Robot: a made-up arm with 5 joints.
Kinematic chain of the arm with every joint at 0, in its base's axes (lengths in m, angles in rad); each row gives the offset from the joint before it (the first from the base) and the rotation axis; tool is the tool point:
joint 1: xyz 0 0 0.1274 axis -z
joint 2: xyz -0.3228 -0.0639 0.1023 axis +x
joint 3: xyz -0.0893 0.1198 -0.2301 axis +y
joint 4: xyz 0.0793 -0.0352 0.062 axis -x
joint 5: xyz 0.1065 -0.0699 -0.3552 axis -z
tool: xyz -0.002 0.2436 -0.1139
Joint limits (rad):
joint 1: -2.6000..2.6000
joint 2: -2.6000..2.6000
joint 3: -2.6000..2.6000
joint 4: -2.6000..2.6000
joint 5: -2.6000..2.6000
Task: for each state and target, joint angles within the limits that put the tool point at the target. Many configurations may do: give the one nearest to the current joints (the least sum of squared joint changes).
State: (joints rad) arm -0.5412 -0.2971 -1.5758 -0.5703 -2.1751
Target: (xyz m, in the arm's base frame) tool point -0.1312 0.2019 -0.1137
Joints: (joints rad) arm -0.3915 -0.1224 -1.4437 -0.9127 -2.0725
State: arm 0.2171 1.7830 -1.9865 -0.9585 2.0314
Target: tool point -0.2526 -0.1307 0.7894
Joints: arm 0.0241 1.4061 -1.5811 -1.5078 2.1406
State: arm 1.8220 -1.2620 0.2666 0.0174 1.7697
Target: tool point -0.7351 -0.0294 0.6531
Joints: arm 1.2322 -1.9579 0.4874 0.1977 1.8969
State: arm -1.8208 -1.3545 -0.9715 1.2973 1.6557
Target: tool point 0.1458 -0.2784 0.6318
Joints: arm -2.3390 -1.4856 -1.2302 1.3839 1.5427
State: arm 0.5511 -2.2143 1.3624 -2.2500 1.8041
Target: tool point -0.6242 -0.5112 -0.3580
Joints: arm 0.3835 -1.5575 1.7245 -1.9511 1.9522
